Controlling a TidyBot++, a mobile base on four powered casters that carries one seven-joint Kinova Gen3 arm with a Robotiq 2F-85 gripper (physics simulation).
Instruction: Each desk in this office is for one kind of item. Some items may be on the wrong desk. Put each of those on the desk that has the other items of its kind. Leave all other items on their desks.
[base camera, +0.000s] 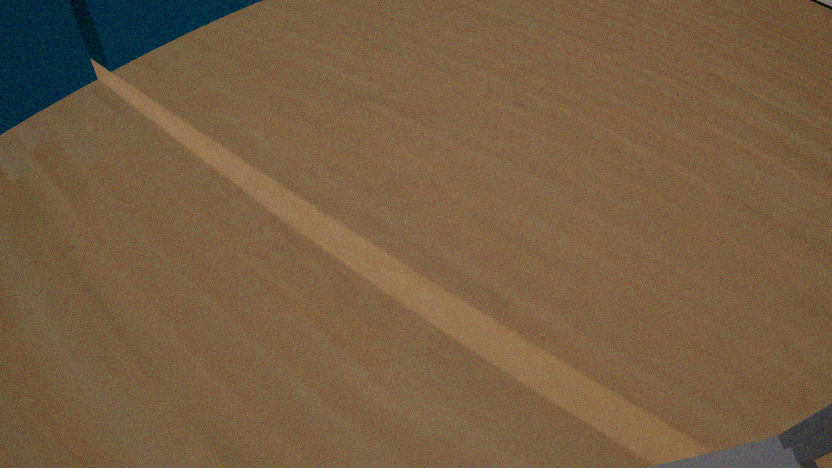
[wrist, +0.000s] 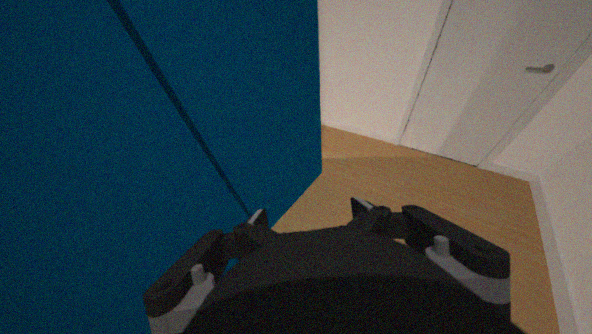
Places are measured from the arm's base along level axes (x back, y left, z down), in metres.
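Pixels of known places: gripper, between the fingertips: (wrist: 308, 212).
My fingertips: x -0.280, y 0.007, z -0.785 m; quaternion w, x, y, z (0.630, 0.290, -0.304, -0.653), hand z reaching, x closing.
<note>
Behind a point stands the place of what it marks.
My gripper (wrist: 308, 212) @[x -0.280, y 0.007, z -0.785 m] is open in the wrist view, its two fingertips wide apart with no item between them. It points toward the right-hand edge of a blue panel and the wood floor beyond. No desk and no item from a desk shows in the wrist view or the base camera view.
A tall blue panel (wrist: 225, 90) (base camera: 40, 52) with a dark seam stands at the left. A white door (wrist: 480, 80) @[x -1.539, y -1.517, z -0.415 m] with a handle (wrist: 541, 68) @[x -1.328, y -1.685, z -0.532 m] is at the back right, beside a white wall (wrist: 575, 145) @[x -1.050, y -2.102, z -0.022 m]. A light strip (base camera: 349, 247) crosses the wood floor (base camera: 523, 174) @[x -0.493, y -0.162, z 0.397 m] (wrist: 425, 190) @[x -1.076, y -1.115, z 0.396 m].
</note>
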